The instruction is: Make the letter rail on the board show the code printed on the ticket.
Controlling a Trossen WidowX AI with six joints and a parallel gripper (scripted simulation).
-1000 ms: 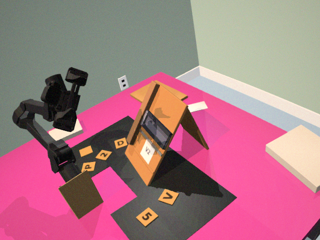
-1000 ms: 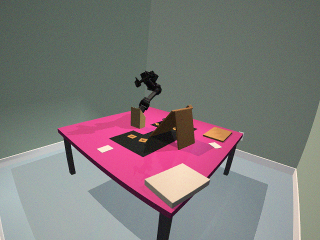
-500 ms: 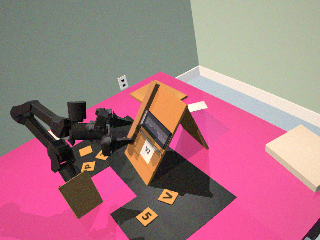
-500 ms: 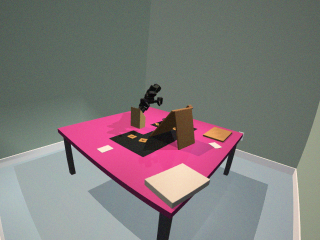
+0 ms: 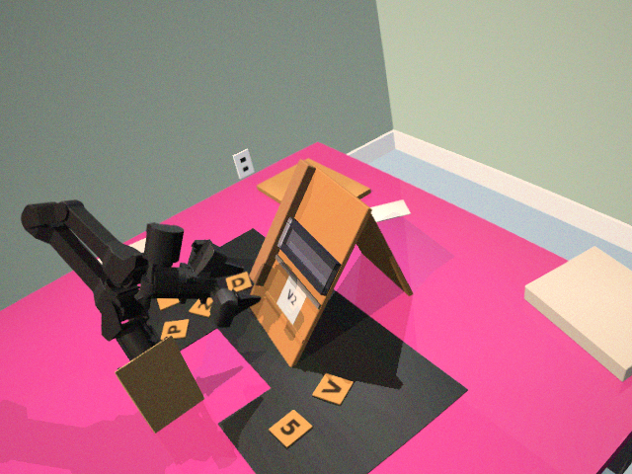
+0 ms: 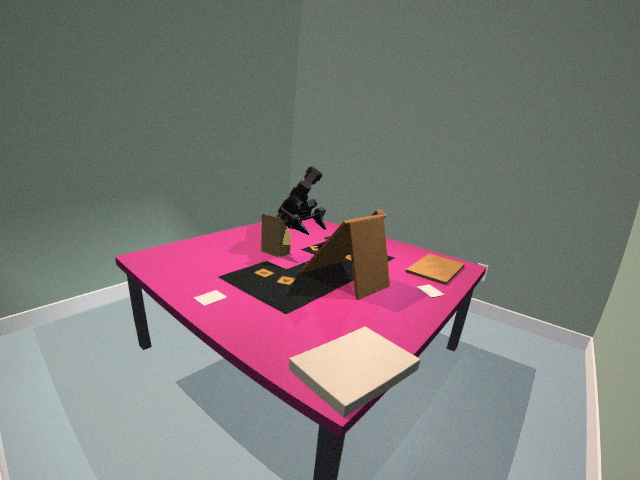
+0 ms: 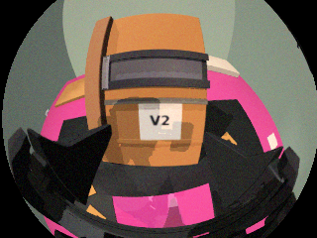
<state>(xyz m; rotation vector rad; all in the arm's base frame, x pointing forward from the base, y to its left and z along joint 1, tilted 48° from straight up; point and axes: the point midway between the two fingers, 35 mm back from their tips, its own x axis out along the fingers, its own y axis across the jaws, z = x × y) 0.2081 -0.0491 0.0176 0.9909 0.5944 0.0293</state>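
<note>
Now: gripper tip 8 cm above the white ticket, 7 cm short of it and 2 cm to the left of it. The rest, counted from my gripper tip: white block (54 cm to the left, 15 cm below, 10 cm behind); orange flat panel (44 cm ahead, 39 cm to the left, 16 cm below); black mat (16 cm below, 3 cm behind, 1 cm to the left).
</note>
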